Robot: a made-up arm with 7 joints.
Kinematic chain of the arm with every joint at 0, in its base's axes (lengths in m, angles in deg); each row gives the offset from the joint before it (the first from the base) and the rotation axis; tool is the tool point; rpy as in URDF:
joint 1: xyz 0 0 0.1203 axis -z
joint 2: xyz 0 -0.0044 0.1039 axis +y
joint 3: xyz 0 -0.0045 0.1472 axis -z
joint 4: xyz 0 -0.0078 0.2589 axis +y
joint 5: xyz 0 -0.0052 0.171 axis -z
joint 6: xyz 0 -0.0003 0.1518 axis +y
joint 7: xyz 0 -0.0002 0.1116 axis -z
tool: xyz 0 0 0 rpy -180 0 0
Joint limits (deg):
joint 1: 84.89..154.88
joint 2: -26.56..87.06
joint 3: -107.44..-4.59
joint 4: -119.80..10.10
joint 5: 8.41..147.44
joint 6: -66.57..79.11
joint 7: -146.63..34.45
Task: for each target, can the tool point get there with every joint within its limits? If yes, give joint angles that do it. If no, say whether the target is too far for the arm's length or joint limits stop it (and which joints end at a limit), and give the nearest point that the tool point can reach.
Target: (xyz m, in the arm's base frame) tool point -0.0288 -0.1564 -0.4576
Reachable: no: joint limits stop it (at a limit: joint 1, joint 2, joint 3, joint 4, joint 6) | nearest point -0.2259 -0.2470 0.0346 | short by 0.538 m
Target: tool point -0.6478 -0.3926 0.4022
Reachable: yes | joints 133.84 69.16 -88.76 -23.27 111.81 55.33 -115.16
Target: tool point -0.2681 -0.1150 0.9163
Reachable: yes | joints 100.88 21.51 -44.76 -29.93 124.47 61.65 -37.05
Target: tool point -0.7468 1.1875 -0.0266
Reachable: no: too far | nearest point -0.2519 0.4967 0.3945 | short by 0.948 m
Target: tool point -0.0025 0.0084 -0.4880
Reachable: no: joint limits stop it (at a limit: joint 1, joint 2, joint 3, joint 4, joint 6) | nearest point -0.2899 0.1284 0.0427 | short by 0.615 m
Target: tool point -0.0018 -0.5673 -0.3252
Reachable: no: joint limits stop it (at a limit: joint 1, joint 2, joint 3, joint 6) | nearest point -0.1989 -0.6141 0.0493 | short by 0.426 m
